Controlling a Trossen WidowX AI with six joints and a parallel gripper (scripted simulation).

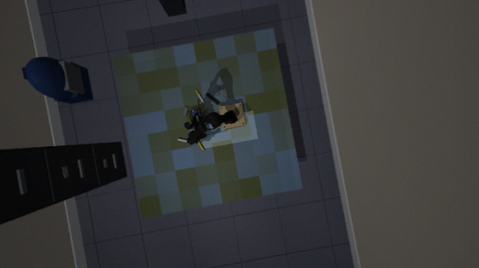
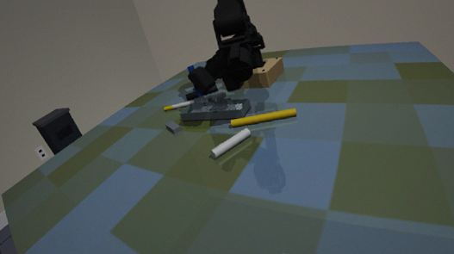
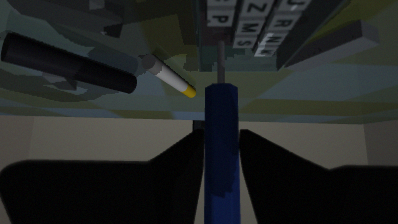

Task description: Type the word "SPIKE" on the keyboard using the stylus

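Now: gripper tip 9 cm short of the small grey block, 8 cm above it and 7 cm to the left of it. The rest, counted from my gripper tip: blue stylus (1 cm below); then grey stylus tip (5 cm below); then black cylinder (15 cm behind, 8 cm to the right, 7 cm below).
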